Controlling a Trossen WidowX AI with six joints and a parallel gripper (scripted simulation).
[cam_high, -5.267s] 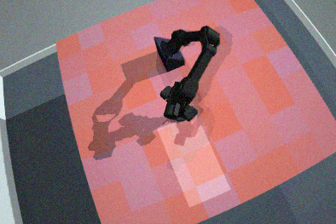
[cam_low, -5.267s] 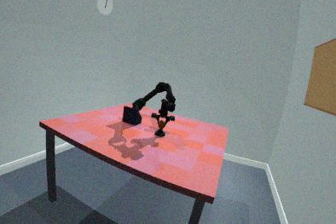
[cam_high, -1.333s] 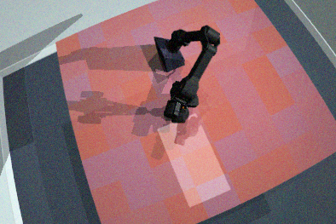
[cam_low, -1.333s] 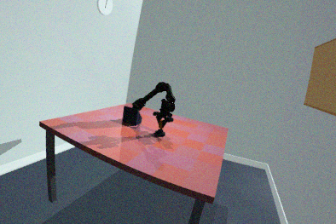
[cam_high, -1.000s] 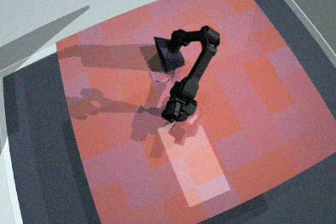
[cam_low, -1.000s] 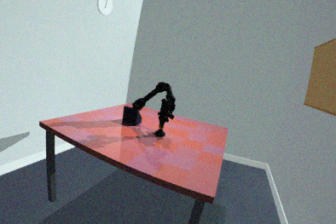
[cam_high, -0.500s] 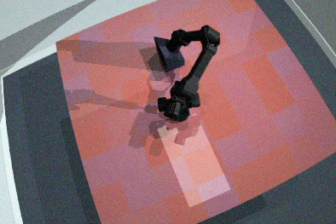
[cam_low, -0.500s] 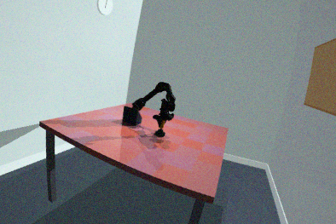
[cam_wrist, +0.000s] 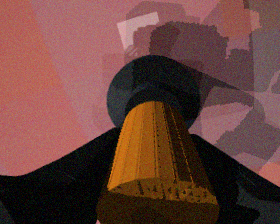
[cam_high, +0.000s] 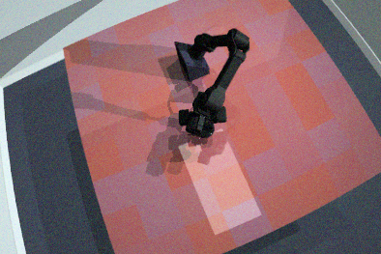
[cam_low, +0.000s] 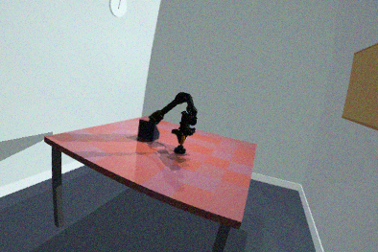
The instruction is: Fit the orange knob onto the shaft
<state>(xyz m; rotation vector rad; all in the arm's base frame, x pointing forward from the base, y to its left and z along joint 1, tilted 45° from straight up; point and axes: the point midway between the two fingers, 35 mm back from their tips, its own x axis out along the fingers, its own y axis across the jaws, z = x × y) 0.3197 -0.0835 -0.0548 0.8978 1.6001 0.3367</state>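
My gripper tip is now 2 cm below the orange knob. Also, from my gripper tip: round dark pedestal (4 cm below).
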